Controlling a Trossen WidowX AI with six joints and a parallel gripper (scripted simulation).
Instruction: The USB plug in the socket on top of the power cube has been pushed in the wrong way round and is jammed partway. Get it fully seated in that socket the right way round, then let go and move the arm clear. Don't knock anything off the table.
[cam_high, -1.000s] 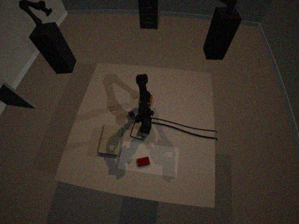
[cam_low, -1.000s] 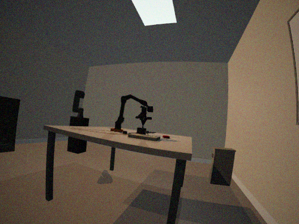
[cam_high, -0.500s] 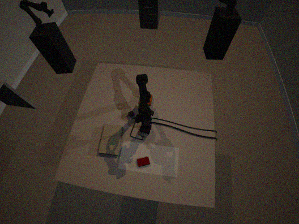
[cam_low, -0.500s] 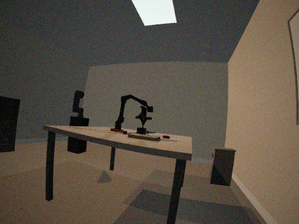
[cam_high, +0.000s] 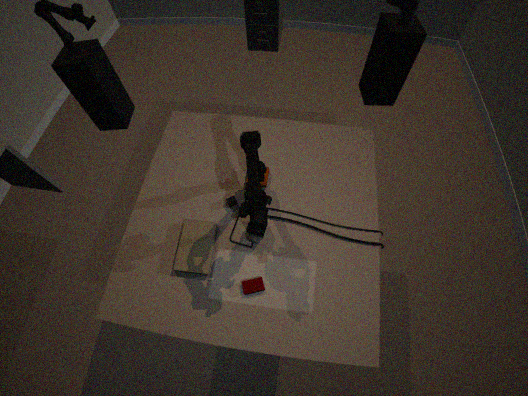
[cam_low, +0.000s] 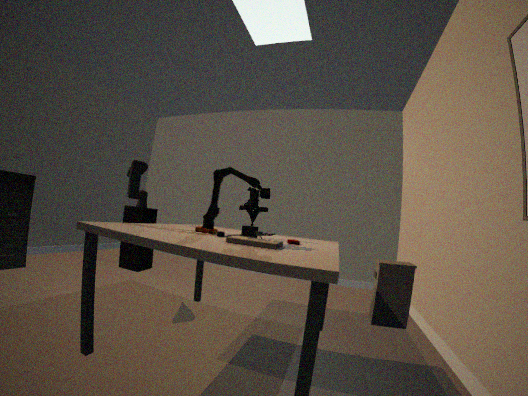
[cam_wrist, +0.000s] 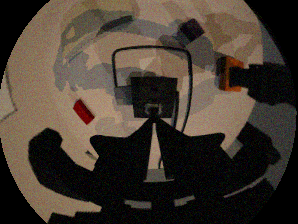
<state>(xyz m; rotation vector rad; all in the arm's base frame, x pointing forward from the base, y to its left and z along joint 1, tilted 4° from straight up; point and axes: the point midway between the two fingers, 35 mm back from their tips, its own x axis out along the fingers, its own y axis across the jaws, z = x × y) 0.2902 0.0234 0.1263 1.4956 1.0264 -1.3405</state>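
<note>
Right now the usb plug is 20 mm below my gripper tip. Round my gripper tip: small purple piece (160 mm to the right, 150 mm behind, 90 mm below); red block (280 mm ahead, 100 mm below, 40 mm to the right); flat tan board (320 mm to the right, 90 mm below, 90 mm ahead).
</note>
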